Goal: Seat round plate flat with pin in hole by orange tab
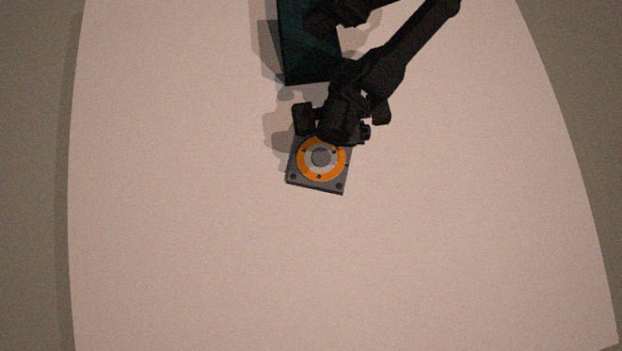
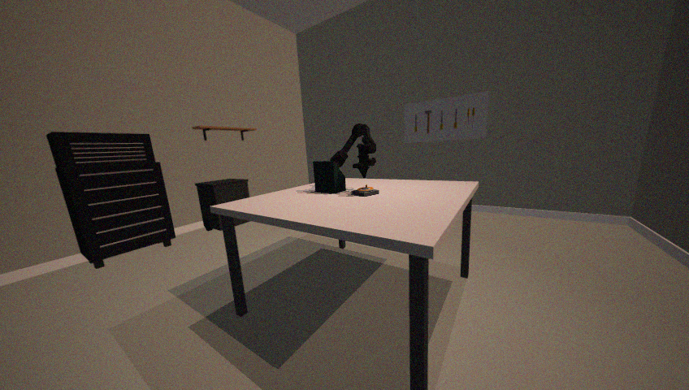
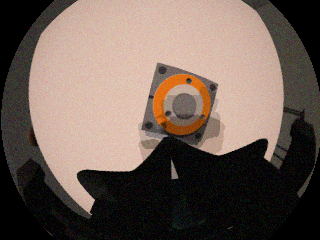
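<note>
Now: gripper tip 80 mm above the grey square base, 40 mm to the left of it and 30 mm short of it.
</note>
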